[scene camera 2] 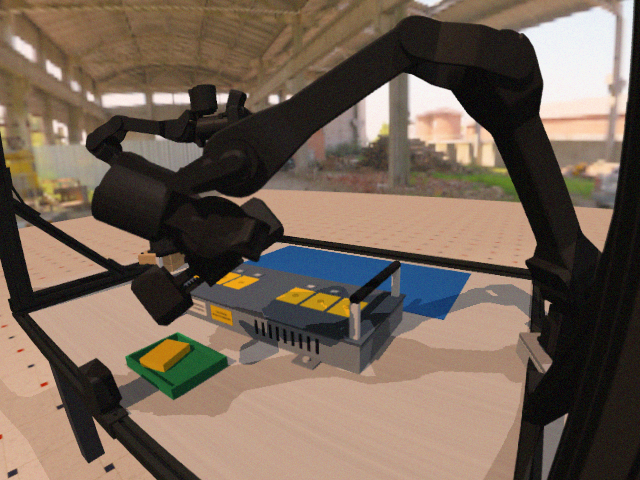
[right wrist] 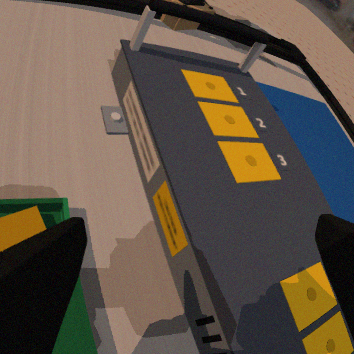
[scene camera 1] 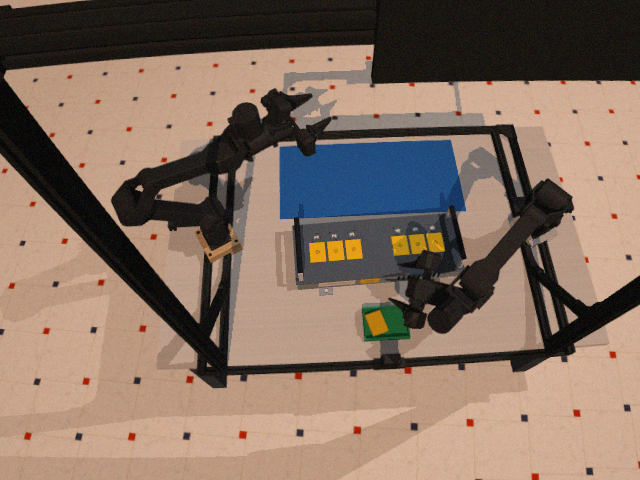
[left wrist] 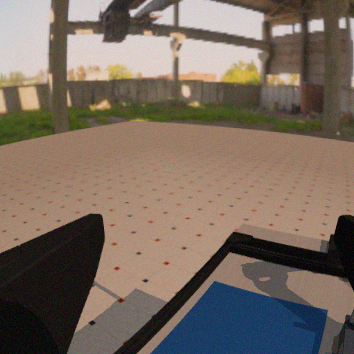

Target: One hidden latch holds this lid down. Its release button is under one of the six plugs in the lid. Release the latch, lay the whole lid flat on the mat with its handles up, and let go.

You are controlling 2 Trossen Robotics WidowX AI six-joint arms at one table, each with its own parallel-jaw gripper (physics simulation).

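Places are measured from the left arm's base along level axes (x ahead, y left, z up), in metres.
Pixels of known places: left gripper, fingertip midpoint: (scene camera 1: 321, 106) (left wrist: 225, 229); right gripper, fingertip midpoint: (right wrist: 203, 229) (scene camera 1: 393, 281); left arm's base at its link origin: (scene camera 2: 163, 249) (scene camera 1: 217, 236).
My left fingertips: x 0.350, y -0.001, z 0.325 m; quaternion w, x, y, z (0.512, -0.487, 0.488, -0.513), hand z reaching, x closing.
For each thing: its top centre in the pictures, then the offset to it from my left fingertips. "spot": a spot on its surface instead. Level surfaces: height alone.
- grey lid at a spot on its surface: (right wrist: 235, 220) spot: dy -0.301, dx -0.017, dz -0.323 m
- blue mat at its surface level: dz -0.370 m
- green tray at its top centre: (right wrist: 11, 283) (scene camera 2: 174, 356) (scene camera 1: 386, 322) dy -0.447, dx -0.078, dz -0.355 m
- yellow block at its top centre: (right wrist: 8, 246) (scene camera 2: 165, 351) (scene camera 1: 376, 322) dy -0.435, dx -0.100, dz -0.355 m
- small metal tab at a spot on its surface: (right wrist: 114, 120) (scene camera 1: 328, 290) spot: dy -0.287, dx -0.160, dz -0.366 m
The grey lid (scene camera 1: 377, 253) (scene camera 2: 263, 293) (right wrist: 235, 220) is on its box. Six yellow plugs sit in it, three at the left, including plug 3 (scene camera 1: 353, 249) (right wrist: 250, 161), and three at the right, including plug 4 (scene camera 1: 399, 245) (right wrist: 307, 300). Black handles (scene camera 1: 298, 245) (scene camera 2: 375, 281) stand upright at both ends. The blue mat (scene camera 1: 367, 175) (scene camera 2: 320, 266) (left wrist: 250, 320) (right wrist: 305, 135) lies behind the box. My right gripper (scene camera 1: 393, 282) (right wrist: 203, 229) is open and empty above the box's front edge. My left gripper (scene camera 1: 320, 106) (left wrist: 225, 229) is open and empty, high beyond the mat's back-left corner.
A green tray (scene camera 1: 398, 324) (scene camera 2: 199, 369) (right wrist: 75, 325) holding a yellow block (scene camera 1: 376, 322) (scene camera 2: 164, 354) (right wrist: 22, 227) stands in front of the box, near the right gripper. A small metal tab (scene camera 1: 326, 291) (right wrist: 114, 120) sticks out at the box's front left. A black frame (scene camera 1: 310, 368) surrounds the table.
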